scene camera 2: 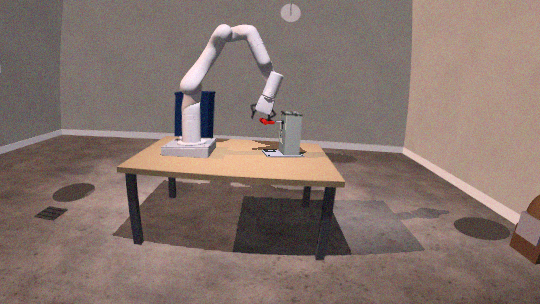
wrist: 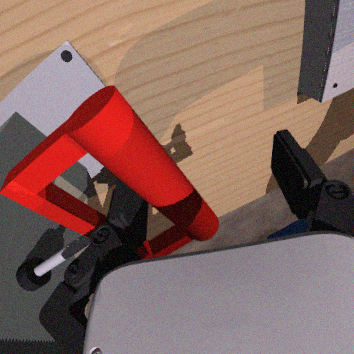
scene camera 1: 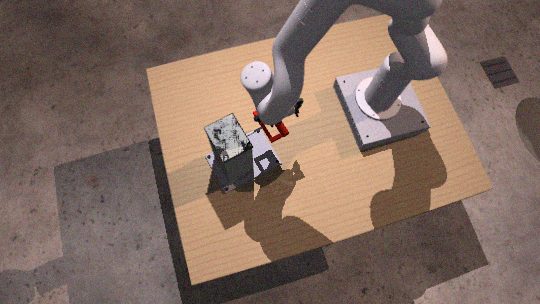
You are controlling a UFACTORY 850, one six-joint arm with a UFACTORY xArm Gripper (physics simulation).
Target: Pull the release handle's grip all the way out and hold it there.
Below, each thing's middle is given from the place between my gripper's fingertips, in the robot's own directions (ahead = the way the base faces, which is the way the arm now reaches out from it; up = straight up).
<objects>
Right now my hand is 160 mm short of the pale base plate (scene camera 1: 264, 157), 10 mm to the right of it and 200 mm above it.
</objects>
